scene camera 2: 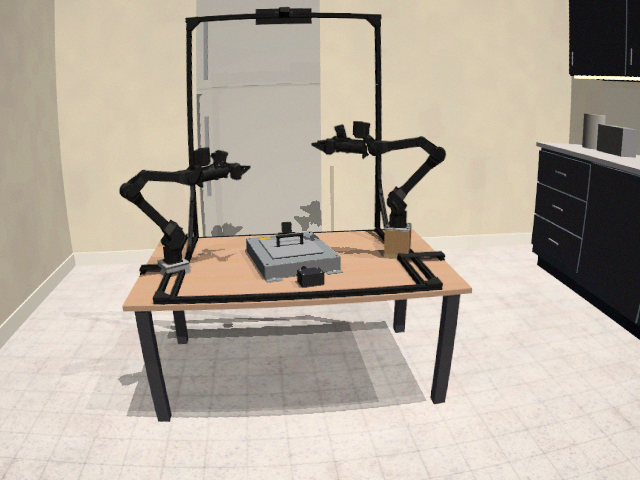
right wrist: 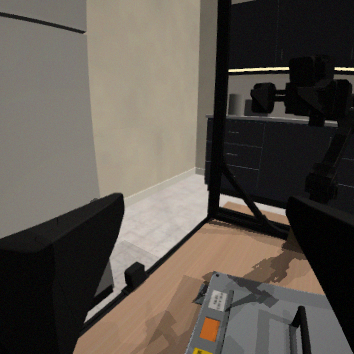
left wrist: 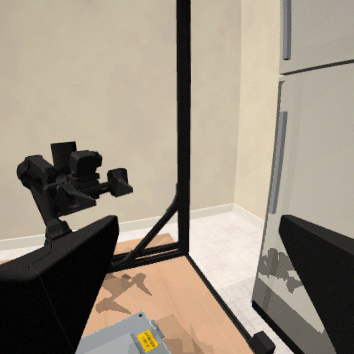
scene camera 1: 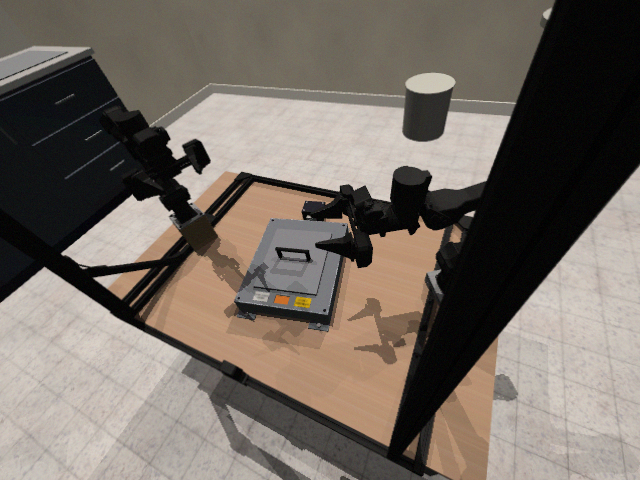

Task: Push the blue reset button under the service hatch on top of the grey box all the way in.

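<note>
The grey box (scene camera 1: 318, 304) (scene camera 2: 279, 269) (left wrist: 131, 321) (right wrist: 206, 313) stands on the table. Its hatch (scene camera 1: 307, 284) (scene camera 2: 289, 252) (right wrist: 250, 320) lies flat and closed on top, with a black handle (scene camera 1: 293, 250) (scene camera 2: 289, 235) (right wrist: 301, 320) upright on it. The blue button does not show in any view. My left gripper (scene camera 1: 180, 180) (scene camera 2: 313, 145) (left wrist: 199, 223) is open and empty, high above the table, beside the box. My right gripper (scene camera 1: 314, 230) (scene camera 2: 249, 167) (right wrist: 206, 203) is open and empty, raised above the box's level on the other side.
A small black box (scene camera 1: 313, 207) (scene camera 2: 310, 277) sits on the table close beside the grey box. Black frame bars run along the table (scene camera 1: 180, 310) (scene camera 2: 134, 302) edges, with uprights (scene camera 2: 377, 103) (left wrist: 183, 125) (right wrist: 218, 125). White, orange and yellow labels line one edge of the grey box.
</note>
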